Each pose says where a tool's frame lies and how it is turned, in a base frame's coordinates. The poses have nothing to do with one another.
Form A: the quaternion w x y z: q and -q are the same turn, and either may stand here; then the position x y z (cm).
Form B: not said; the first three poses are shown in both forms.
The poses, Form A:
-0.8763 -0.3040 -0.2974 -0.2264 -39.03 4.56 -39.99
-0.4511 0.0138 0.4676 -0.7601 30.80 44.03 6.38
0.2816 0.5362 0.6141 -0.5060 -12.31 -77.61 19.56
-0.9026 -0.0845 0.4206 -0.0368 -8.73 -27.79 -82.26
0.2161 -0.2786 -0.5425 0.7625 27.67 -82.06 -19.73
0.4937 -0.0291 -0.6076 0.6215 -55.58 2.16 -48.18
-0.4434 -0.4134 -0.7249 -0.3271 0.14 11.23 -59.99
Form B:
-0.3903 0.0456 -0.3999 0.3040 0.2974 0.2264 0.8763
0.3080 0.4403 0.0638 -0.0138 -0.4676 0.7601 0.4511
-0.1231 -0.7761 0.1956 0.5362 0.6141 -0.5060 0.2816
-0.0873 -0.2779 -0.8226 0.0845 -0.4206 0.0368 0.9026
0.2767 -0.8206 -0.1973 -0.2786 -0.5425 0.7625 0.2161
-0.5558 0.0216 -0.4818 -0.0291 -0.6076 0.6215 0.4937
0.0014 0.1123 -0.5999 0.4134 0.7249 0.3271 0.4434

